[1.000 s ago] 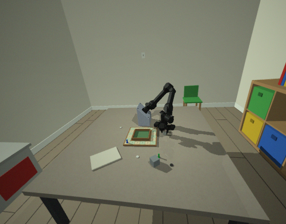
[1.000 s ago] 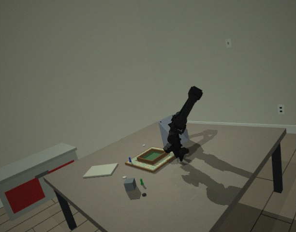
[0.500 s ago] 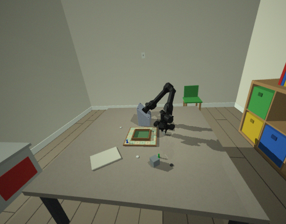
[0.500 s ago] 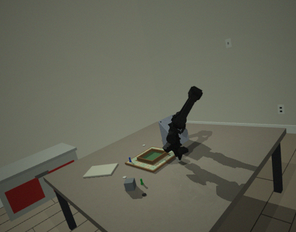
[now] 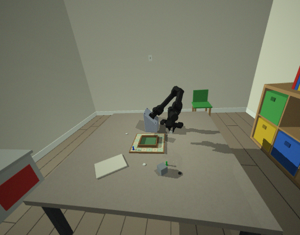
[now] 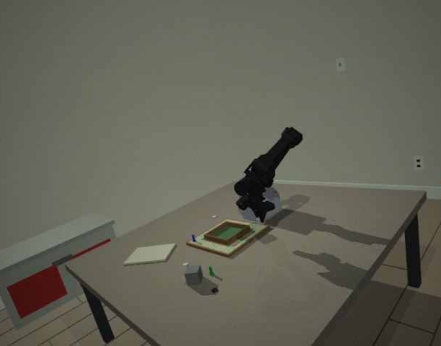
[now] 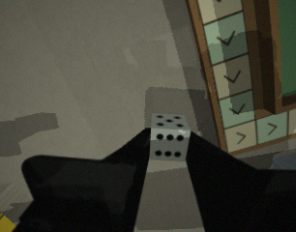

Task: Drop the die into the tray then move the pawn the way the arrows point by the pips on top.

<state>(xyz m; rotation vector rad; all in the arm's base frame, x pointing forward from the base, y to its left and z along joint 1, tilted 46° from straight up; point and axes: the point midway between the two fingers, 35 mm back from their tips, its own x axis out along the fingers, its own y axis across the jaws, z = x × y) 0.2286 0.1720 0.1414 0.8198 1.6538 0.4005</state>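
The blue pawn is 16 cm ahead of my gripper tip, 30 cm to the right of it and 7 cm below it. Round my gripper tip: grey block 35 cm ahead, 3 cm to the right, 7 cm below; green pawn 29 cm ahead, 1 cm to the right, 8 cm below; white die right at my gripper tip.
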